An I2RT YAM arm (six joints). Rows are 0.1 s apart.
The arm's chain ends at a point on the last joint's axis. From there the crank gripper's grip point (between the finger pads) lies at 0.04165 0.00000 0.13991 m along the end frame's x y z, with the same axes.
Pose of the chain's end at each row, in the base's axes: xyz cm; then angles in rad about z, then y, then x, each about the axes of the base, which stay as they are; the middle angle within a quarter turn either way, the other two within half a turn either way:
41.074 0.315 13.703 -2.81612 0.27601 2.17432
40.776 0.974 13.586 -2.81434 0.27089 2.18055
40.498 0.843 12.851 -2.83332 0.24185 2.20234
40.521 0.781 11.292 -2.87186 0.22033 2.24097
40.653 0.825 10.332 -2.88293 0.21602 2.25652
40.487 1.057 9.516 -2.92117 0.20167 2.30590
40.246 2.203 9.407 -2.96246 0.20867 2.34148
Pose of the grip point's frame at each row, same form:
41.090 -10.898 4.356 -2.81612 0.27601 2.17432
40.720 -10.176 4.164 -2.81434 0.27089 2.18055
39.996 -10.142 3.250 -2.83332 0.24185 2.20234
39.661 -9.917 1.397 -2.87186 0.22033 2.24097
39.719 -9.745 0.307 -2.88293 0.21602 2.25652
39.308 -9.104 -0.899 -2.92117 0.20167 2.30590
39.135 -7.709 -1.252 -2.96246 0.20867 2.34148

